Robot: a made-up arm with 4 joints.
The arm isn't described. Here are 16 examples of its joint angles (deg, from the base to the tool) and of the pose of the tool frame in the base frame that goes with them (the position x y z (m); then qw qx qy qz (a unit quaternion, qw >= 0)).
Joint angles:
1: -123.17 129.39 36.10 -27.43
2: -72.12 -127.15 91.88 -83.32
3: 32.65 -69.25 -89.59 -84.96
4: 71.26 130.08 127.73 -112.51
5: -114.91 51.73 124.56 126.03
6: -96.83 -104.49 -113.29 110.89
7: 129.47 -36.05 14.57 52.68
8: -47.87 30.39 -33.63 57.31
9: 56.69 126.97 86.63 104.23
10: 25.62 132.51 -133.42 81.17
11: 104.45 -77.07 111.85 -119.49
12: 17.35 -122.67 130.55 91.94
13: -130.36 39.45 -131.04 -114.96
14: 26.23 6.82 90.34 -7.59
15: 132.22 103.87 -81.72 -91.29
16: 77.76 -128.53 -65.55 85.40
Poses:
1: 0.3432 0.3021 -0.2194 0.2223 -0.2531 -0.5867 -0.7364
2: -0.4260 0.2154 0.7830 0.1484 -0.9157 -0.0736 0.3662
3: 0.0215 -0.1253 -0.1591 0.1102 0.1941 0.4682 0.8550
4: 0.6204 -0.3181 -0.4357 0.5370 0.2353 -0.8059 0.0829
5: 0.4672 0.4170 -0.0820 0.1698 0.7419 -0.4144 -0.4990
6: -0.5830 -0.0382 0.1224 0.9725 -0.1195 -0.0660 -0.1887
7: -0.0603 0.1024 -0.0529 0.3279 0.7607 -0.4908 -0.2700
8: 0.0416 -0.0537 -0.1634 0.7583 -0.2002 -0.6093 -0.1169
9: 0.0058 -0.4968 0.0892 0.9352 -0.2930 0.1812 -0.0819
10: 0.4904 -0.5525 -0.0696 0.4255 0.0502 0.6093 0.6672
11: -0.7209 -0.2958 0.1400 0.9047 0.1422 0.3760 -0.1414
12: -0.3045 -0.3152 0.5119 0.4227 0.1039 0.7759 -0.4565
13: 0.1602 -0.2861 0.2309 0.7218 -0.1826 0.6562 0.1230
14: -0.2661 0.0594 0.5893 0.8408 -0.5266 0.1065 -0.0663
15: -0.0549 0.0185 0.1697 0.3659 -0.9214 -0.1061 0.0762
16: -0.3326 0.1402 -0.2394 0.0355 0.9103 -0.1631 0.3788
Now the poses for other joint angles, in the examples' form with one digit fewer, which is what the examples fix.
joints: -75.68 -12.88 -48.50 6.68
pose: -0.311 -0.096 0.034 0.970 -0.230 0.043 0.066
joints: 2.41 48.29 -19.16 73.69
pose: 0.107 0.011 -0.094 0.682 -0.106 -0.585 -0.426
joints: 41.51 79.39 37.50 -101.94
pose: 0.322 -0.391 0.572 0.169 0.400 0.853 -0.289
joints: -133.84 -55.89 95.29 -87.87
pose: -0.633 0.144 -0.350 0.372 0.886 0.143 0.239
